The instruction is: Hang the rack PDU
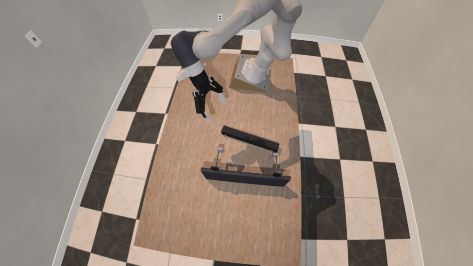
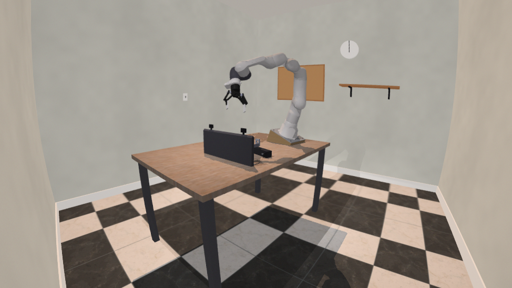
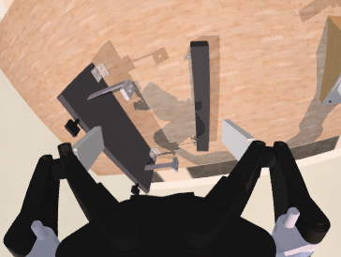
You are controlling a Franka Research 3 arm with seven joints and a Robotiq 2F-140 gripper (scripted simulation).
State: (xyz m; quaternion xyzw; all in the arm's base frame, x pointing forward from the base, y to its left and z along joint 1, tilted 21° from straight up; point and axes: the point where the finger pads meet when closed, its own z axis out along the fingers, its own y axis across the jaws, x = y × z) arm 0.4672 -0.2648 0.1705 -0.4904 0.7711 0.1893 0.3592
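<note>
My gripper is now 280 mm above the rack PDU, 170 mm to the right of it and 20 mm short of it. From my hand the other things lie so: dark upright panel: 270 mm ahead, 220 mm below, 160 mm to the left.
</note>
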